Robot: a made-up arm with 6 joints.
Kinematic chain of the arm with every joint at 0, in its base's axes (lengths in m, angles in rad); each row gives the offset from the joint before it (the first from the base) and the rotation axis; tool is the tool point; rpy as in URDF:
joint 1: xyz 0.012 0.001 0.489 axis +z
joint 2: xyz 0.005 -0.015 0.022 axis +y
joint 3: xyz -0.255 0 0.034 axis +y
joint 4: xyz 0.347 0.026 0.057 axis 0.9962 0 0.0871
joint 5: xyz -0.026 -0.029 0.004 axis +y
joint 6: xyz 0.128 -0.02 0.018 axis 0.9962 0 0.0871
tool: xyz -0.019 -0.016 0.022 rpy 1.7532 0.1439 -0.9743
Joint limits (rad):
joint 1: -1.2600..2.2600
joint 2: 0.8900..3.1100
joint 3: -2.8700..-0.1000
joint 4: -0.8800..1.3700
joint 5: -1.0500..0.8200
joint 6: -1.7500..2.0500
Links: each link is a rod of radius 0.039 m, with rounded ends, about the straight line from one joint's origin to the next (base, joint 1, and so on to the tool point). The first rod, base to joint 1, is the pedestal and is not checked.
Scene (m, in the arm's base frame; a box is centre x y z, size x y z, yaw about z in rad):
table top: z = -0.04
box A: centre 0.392 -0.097 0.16 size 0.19 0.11 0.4 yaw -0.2
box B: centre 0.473 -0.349 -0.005 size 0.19 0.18 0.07 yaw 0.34
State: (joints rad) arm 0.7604 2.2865 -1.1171 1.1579 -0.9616 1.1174
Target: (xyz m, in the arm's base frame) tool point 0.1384 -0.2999 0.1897
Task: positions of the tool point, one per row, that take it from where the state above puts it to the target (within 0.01 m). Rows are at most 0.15 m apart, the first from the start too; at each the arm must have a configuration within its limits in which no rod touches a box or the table.
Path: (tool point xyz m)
1: 0.4242 0.1199 0.3907
2: 0.4693 0.0383 0.4547
3: 0.4869 -0.0581 0.5284
4: 0.4704 -0.1577 0.6100
5: 0.4188 -0.2461 0.6967
6: 0.4318 -0.2864 0.5838
7: 0.4184 -0.3143 0.4661
8: 0.3803 -0.3261 0.3502
9: 0.3209 -0.3189 0.2426
10: 0.2448 -0.2914 0.1495
11: 0.1579 -0.2440 0.0760
12: 0.1477 -0.2745 0.1319
13: 0.1384 -0.2999 0.1897

